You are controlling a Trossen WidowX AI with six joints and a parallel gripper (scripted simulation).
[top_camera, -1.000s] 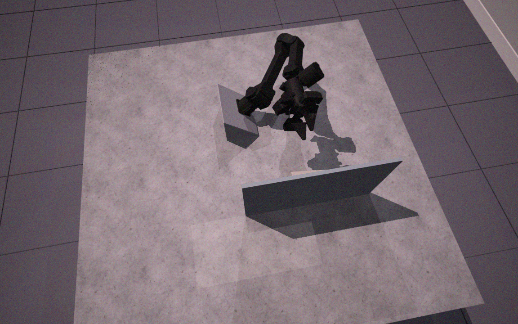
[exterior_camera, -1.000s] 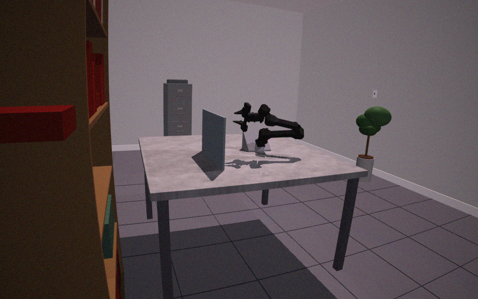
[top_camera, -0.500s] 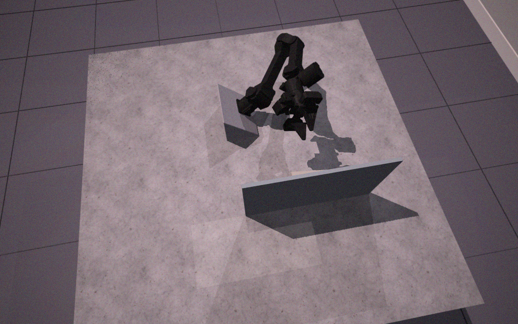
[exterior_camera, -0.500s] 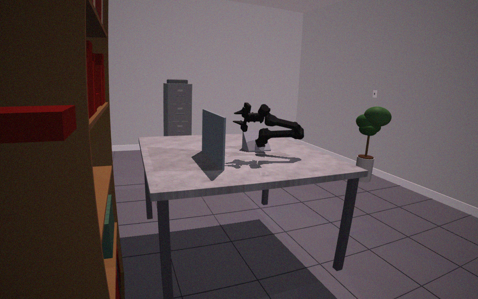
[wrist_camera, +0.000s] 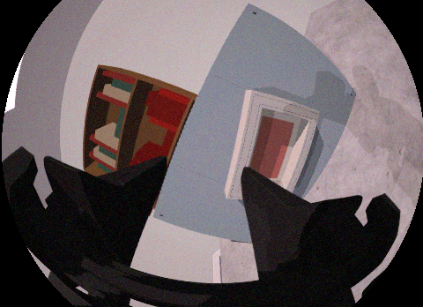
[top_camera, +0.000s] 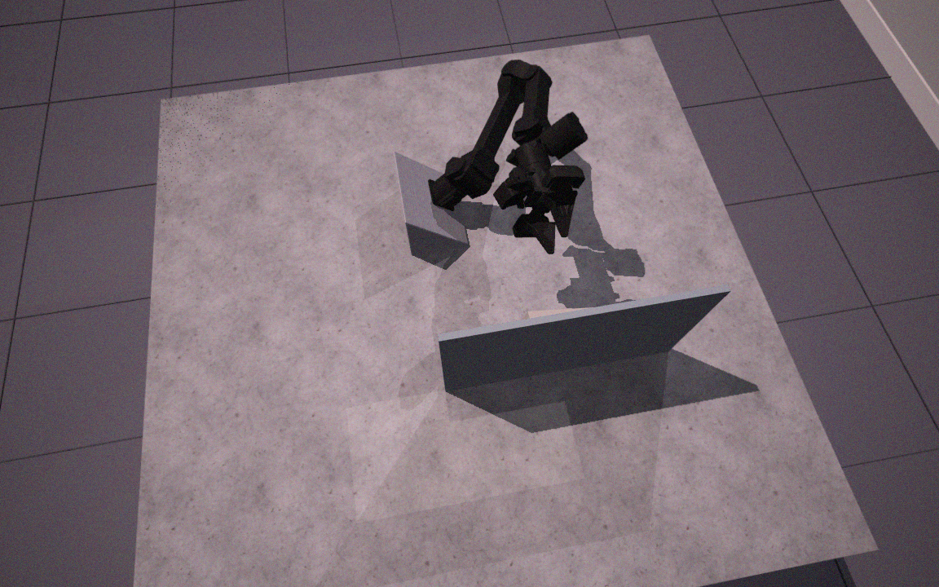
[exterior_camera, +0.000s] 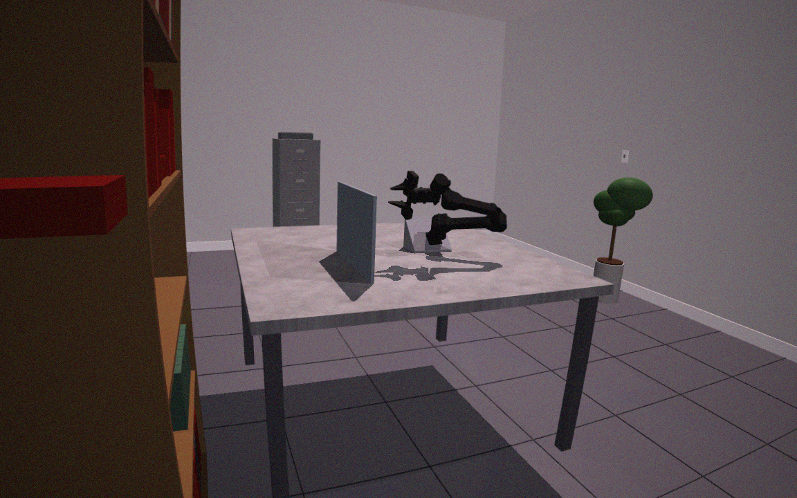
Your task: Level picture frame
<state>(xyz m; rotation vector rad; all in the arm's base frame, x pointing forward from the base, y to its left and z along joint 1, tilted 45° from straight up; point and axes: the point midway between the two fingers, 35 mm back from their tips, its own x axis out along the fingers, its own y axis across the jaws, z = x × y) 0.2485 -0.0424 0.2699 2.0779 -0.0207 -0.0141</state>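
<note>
The picture frame lies 120 mm ahead of my gripper tip, 10 mm to the right of it and 110 mm below it. Also, from my gripper tip: wall panel: 130 mm ahead, 120 mm below.
</note>
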